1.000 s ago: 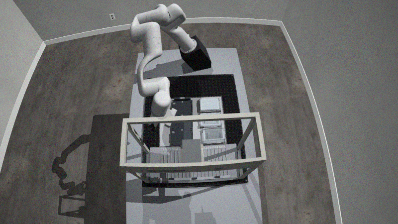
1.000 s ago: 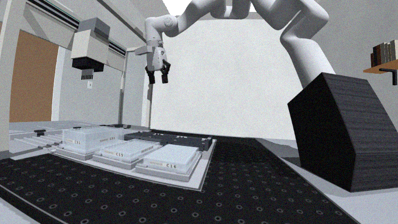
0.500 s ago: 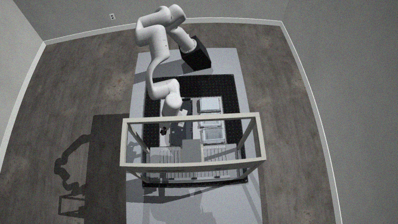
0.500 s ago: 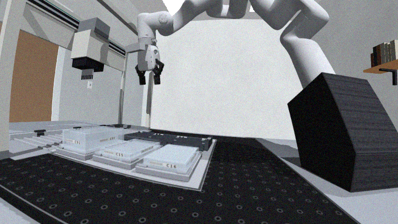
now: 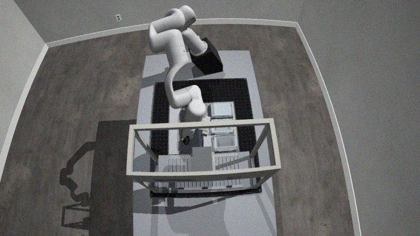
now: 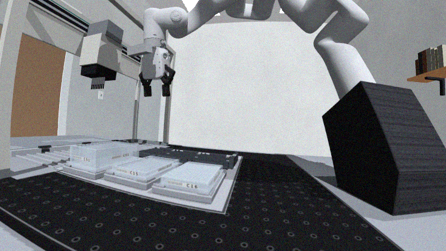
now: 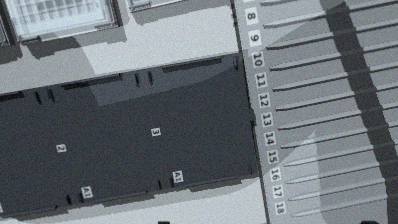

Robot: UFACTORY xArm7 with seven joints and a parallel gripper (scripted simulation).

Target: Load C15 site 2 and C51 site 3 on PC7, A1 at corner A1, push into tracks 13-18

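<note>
Right now the deep-well block C51 is 10 mm behind my hand, 210 mm to the left of it and 180 mm below it. Round my hand: pipetting head: 210 mm ahead, 70 mm to the left, 130 mm above; then nest S3: 10 mm behind, 210 mm to the left, 210 mm below; then dark carrier PC7: 130 mm behind, 20 mm to the left, 200 mm below.
</note>
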